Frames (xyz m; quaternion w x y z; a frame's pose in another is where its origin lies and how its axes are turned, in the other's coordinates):
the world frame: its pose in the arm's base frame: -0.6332 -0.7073 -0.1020 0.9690 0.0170 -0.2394 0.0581
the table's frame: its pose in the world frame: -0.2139 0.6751 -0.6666 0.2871 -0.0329 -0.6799 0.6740
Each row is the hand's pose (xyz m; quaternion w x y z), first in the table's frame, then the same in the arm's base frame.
Working: the table's frame: its pose in the arm's base frame: -0.5947 -0.0190 -0.7880 0.0768 -0.1489 -0.7409 0.6504

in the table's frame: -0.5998 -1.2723 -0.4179 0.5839 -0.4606 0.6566 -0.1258
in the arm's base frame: -0.0535 0.0423 0.5745 0.5446 -0.4561 -0.7004 -0.0689
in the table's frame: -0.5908 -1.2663 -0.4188 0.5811 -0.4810 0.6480 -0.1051
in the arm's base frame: -0.0610 0.0467 0.5680 0.5215 -0.4670 -0.7092 -0.0830
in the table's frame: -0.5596 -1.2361 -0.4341 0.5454 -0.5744 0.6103 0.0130
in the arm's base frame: -0.0821 0.0744 0.5379 0.4001 -0.5319 -0.7288 -0.1607
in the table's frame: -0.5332 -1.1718 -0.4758 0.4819 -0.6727 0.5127 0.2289
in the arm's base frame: -0.0865 0.1292 0.4783 0.1679 -0.6265 -0.7211 -0.2437
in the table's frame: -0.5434 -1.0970 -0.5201 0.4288 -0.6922 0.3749 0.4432
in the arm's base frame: -0.0542 0.1758 0.4116 0.0806 0.6892 0.6731 0.2558
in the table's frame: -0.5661 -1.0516 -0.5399 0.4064 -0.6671 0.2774 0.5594
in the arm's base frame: -0.0212 0.1921 0.3715 0.2263 0.7066 0.6304 0.2283
